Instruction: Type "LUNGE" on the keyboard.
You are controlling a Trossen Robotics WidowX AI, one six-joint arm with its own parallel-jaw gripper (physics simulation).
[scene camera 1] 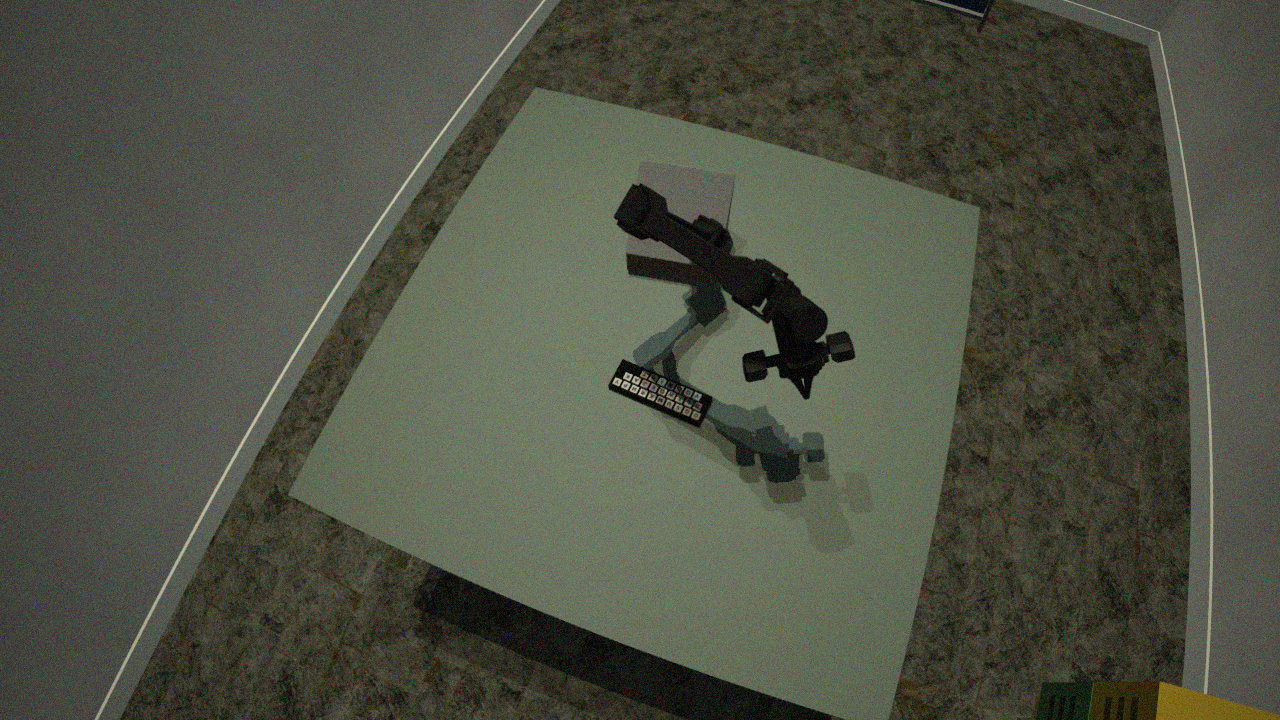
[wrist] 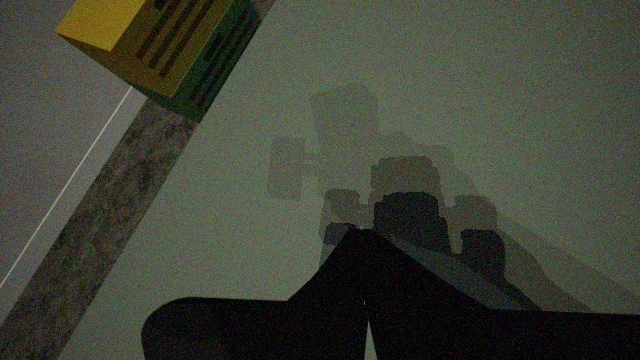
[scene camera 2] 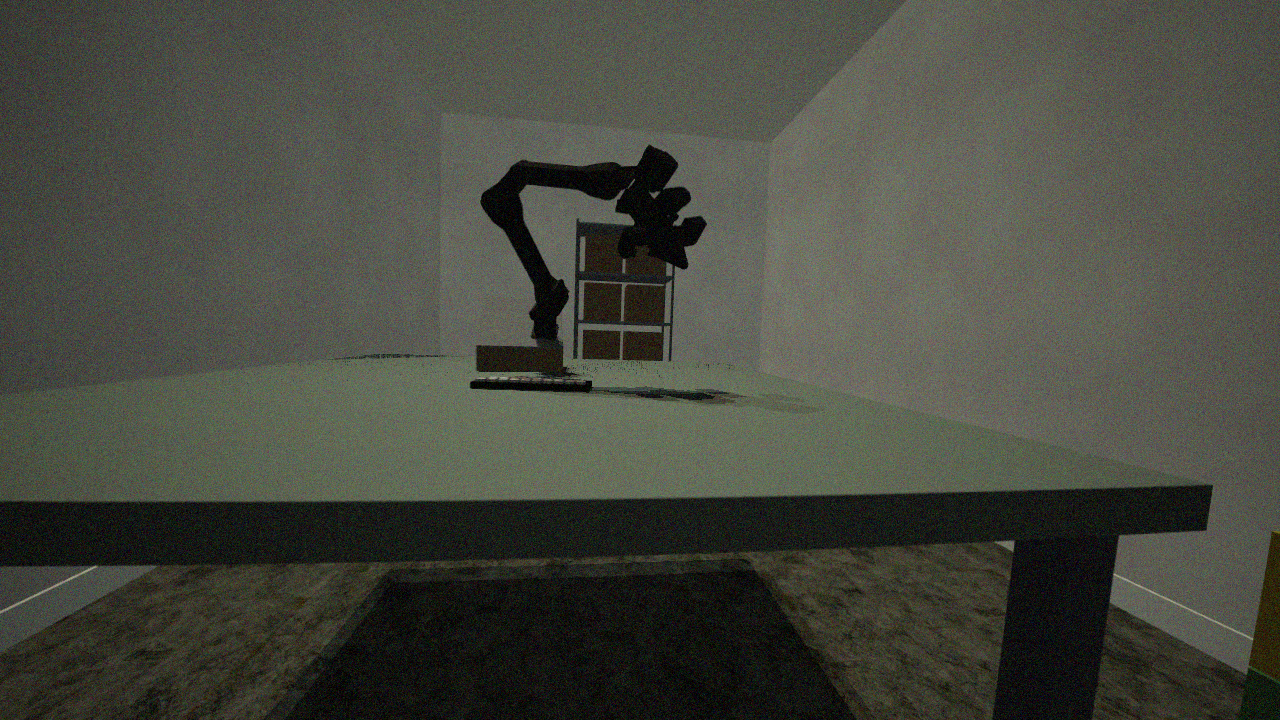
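Seen in the pictures: gripper, fingertip midpoint: [scene camera 1: 806, 398] [wrist: 359, 240] [scene camera 2: 686, 267]; arm's base, origin of the base link: [scene camera 1: 703, 237] [scene camera 2: 544, 331].
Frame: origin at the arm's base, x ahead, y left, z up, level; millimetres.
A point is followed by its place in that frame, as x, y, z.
Note:
A small black keyboard [scene camera 1: 660, 392] {347, 47, -86} [scene camera 2: 530, 385] {378, 46, -95} with pale keys lies flat on the table, in front of the grey base block. Part of the arm's shadow falls across its right and upper keys; the letters are too small to read. My gripper [scene camera 1: 806, 394] {341, 322, 129} [scene camera 2: 684, 265] {341, 322, 129} [wrist: 359, 240] {341, 322, 129} is shut with nothing between its fingertips. It hangs high above the table, to the right of the keyboard in both scene views, and points downward at a slant. The keyboard does not show in the wrist view, where the table surface and the arm's shadows lie beyond the fingertips.
The grey block [scene camera 1: 687, 192] {-60, -65, 59} [scene camera 2: 519, 358] {58, -53, -72} stands at the arm's base on the pale green table [scene camera 1: 501, 429] {553, -227, -105} [scene camera 2: 358, 447] {738, -27, -104}. A yellow and green crate stack [scene camera 1: 1127, 702] [wrist: 165, 55] stands beyond the table's edge. A rack [scene camera 2: 577, 295] with brown boxes stands at the far wall.

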